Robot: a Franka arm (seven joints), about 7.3 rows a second.
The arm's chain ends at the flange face. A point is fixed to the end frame.
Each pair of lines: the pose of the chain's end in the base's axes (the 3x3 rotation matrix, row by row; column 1 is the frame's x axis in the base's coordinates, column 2 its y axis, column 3 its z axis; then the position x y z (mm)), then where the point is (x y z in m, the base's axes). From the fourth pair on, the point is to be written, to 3 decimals.
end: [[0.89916, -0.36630, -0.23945], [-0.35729, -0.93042, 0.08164], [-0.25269, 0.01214, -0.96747]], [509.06, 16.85, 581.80]
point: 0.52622 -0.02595 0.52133
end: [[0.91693, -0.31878, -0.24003], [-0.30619, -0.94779, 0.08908], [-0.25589, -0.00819, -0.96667]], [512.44, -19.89, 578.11]
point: 0.53195 -0.06053 0.51687
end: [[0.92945, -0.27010, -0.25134], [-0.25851, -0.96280, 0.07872], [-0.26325, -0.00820, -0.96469]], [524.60, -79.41, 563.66]
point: 0.54570 -0.11887 0.50218
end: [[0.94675, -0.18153, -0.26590], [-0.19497, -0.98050, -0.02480], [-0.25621, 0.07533, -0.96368]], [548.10, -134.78, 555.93]
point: 0.572 -0.177 0.498
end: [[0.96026, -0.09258, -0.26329], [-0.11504, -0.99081, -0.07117], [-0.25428, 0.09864, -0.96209]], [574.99, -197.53, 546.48]
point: 0.603 -0.239 0.489
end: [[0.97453, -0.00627, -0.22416], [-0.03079, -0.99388, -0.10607], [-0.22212, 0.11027, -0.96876]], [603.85, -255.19, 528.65]
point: 0.637 -0.295 0.473
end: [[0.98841, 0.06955, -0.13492], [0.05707, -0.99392, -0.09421], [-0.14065, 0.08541, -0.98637]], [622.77, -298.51, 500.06]
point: 0.664 -0.333 0.446
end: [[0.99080, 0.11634, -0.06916], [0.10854, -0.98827, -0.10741], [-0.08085, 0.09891, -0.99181]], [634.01, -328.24, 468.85]
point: 0.680 -0.361 0.418
